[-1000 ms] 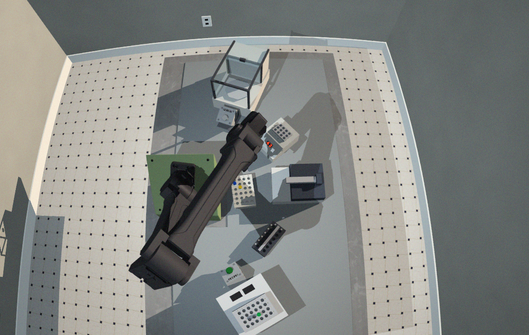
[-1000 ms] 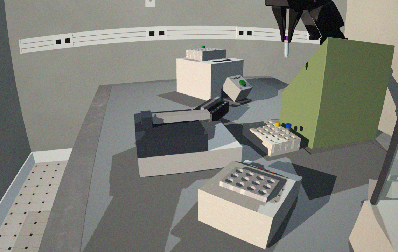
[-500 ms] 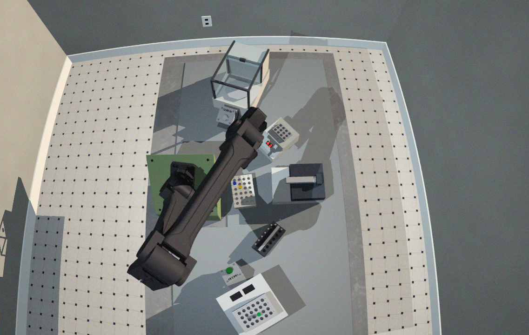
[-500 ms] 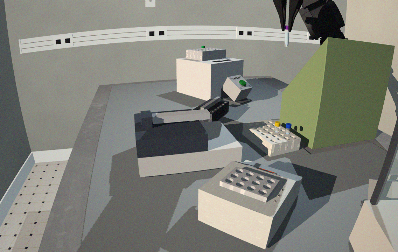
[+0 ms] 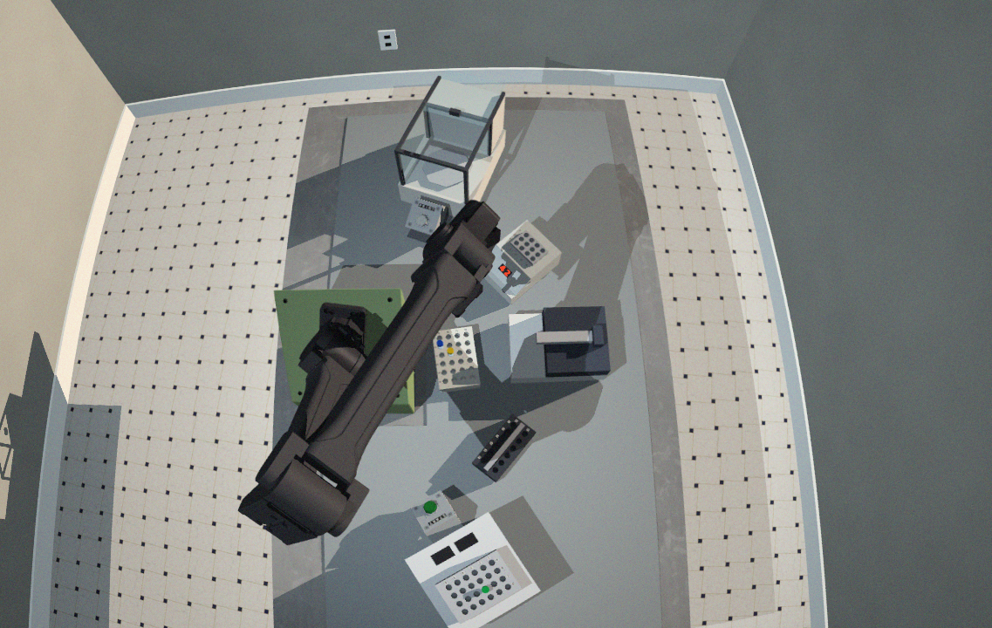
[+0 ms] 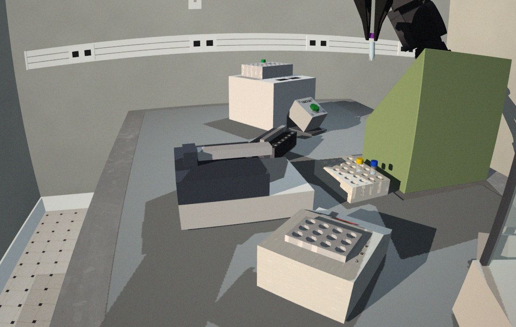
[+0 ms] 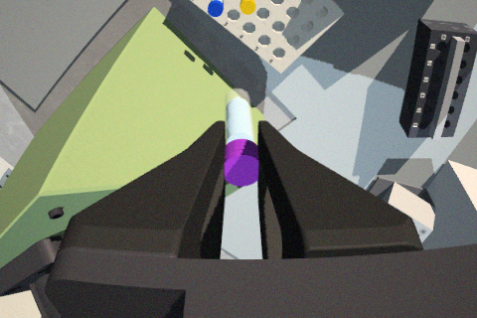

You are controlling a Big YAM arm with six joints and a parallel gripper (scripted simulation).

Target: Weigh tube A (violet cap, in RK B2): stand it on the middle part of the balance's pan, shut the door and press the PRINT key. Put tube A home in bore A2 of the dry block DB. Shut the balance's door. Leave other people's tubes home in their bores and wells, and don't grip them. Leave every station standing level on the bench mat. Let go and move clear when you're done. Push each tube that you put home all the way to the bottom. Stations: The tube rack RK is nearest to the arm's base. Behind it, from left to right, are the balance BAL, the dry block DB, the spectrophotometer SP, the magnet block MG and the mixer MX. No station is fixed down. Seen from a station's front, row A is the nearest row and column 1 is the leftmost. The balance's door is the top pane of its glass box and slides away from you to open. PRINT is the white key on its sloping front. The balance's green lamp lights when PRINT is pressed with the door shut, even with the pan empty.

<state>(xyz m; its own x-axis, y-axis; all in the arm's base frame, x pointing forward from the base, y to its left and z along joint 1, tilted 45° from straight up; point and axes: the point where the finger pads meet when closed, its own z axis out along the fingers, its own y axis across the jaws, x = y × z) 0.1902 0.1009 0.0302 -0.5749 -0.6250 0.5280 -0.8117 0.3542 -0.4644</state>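
Right now the octagonal balance pan is 60 mm behind my hand, 410 mm to the left of it and 200 mm below it. Also, from my hand: tube rack RK 30 mm to the right, 260 mm below; then dry block DB 120 mm ahead, 210 mm to the left, 240 mm below; then spectrophotometer SP 220 mm ahead, 20 mm to the left, 210 mm below.
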